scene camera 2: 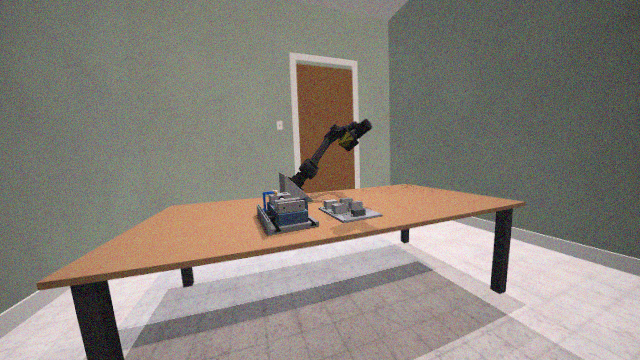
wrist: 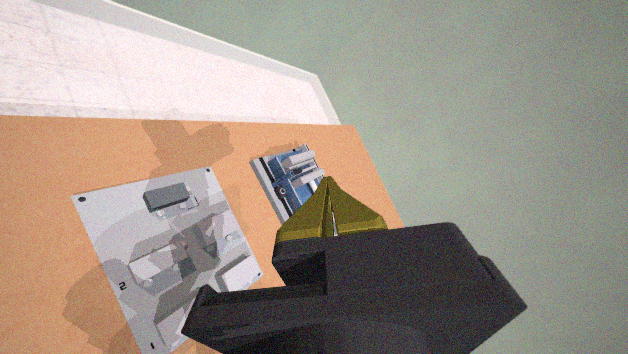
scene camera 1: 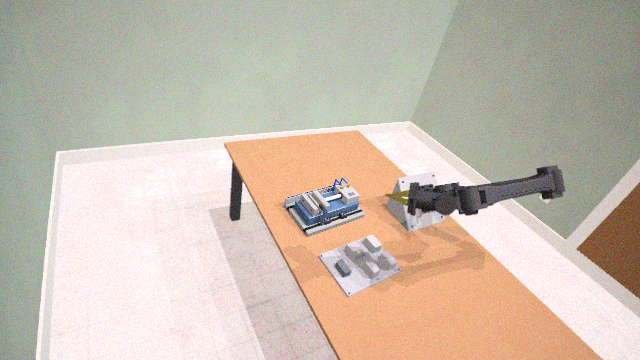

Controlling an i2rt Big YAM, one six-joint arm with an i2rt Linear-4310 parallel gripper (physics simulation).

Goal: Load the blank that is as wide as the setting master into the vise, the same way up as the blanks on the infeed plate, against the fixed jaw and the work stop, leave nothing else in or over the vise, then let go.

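Places are measured from the arm's base along level axes (x right, y ahead, z up), in metres.
Pixels of known places: gripper, between the fingertips: [scene camera 2: 339,143] [wrist: 328,182] [scene camera 1: 385,194]; arm's base, origin of its link: [scene camera 2: 294,184].
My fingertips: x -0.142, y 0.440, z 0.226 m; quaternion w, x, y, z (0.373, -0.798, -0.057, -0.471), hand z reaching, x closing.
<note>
For each thing: its top centre in the pictures, then the offset to it from my fingertips. Level surfaces: height alone.
- blue vise, centre of its top: [wrist: 323,189] [scene camera 1: 329,194] [scene camera 2: 283,196] dz -0.216, dx +0.265, dy +0.010 m
- infeed plate, centre of its top: [wrist: 187,243] [scene camera 1: 360,262] [scene camera 2: 348,210] dz -0.307, dx -0.027, dy +0.012 m
- darker grey block, centre of its top: [wrist: 168,194] [scene camera 1: 343,266] [scene camera 2: 358,209] dz -0.282, dx -0.036, dy +0.098 m
- wooden table, height of its surface: dz -0.315 m
My gripper [scene camera 1: 387,195] [wrist: 328,182] is shut and empty, its yellow fingers together, high above the table. The blue vise [scene camera 1: 340,205] [scene camera 2: 292,216] [wrist: 298,194] with light grey jaws stands on the table; in the wrist view the fingers hide part of it. Whether anything lies between its jaws is too small to tell. The infeed plate [scene camera 1: 352,287] [scene camera 2: 344,217] [wrist: 102,220] lies beside the vise and carries several light grey blocks and a darker grey block [scene camera 1: 343,268] [scene camera 2: 358,212] [wrist: 167,197]. Which block is the setting master I cannot tell.
A light grey angled plate [scene camera 1: 423,181] [scene camera 2: 286,183] stands at the arm's base, behind the vise. Blue bent tubes [scene camera 1: 341,183] [scene camera 2: 265,196] rise from the vise's end. The wooden table [scene camera 1: 320,160] [scene camera 2: 190,235] [wrist: 30,160] has its long edge close to the vise and plate.
</note>
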